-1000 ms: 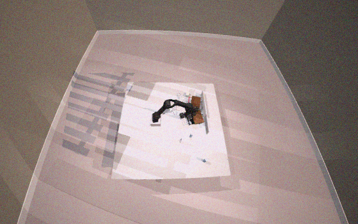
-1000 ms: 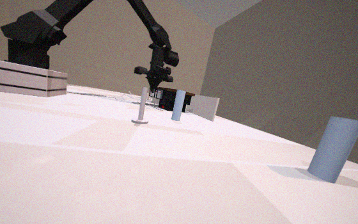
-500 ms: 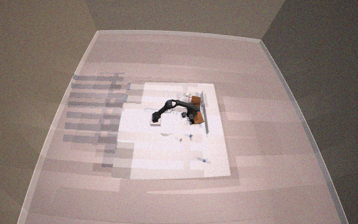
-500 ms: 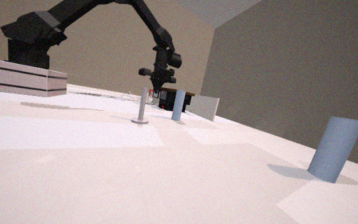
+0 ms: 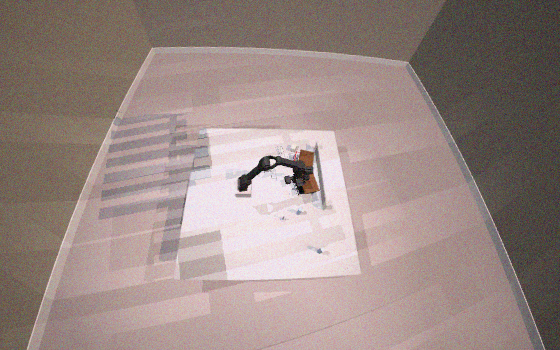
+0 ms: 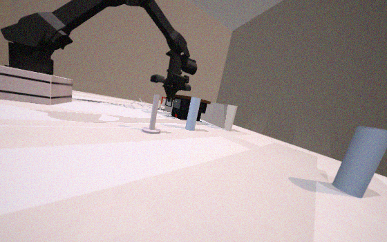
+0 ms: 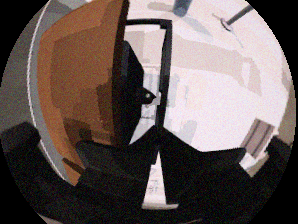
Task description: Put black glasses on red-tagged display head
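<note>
The brown head lies 7 cm ahead of my gripper tip, 3 cm to the right of it and 1 cm below it. The rest, counted from my gripper tip: white panel: 23 cm ahead, 5 cm to the left, 1 cm below.
</note>
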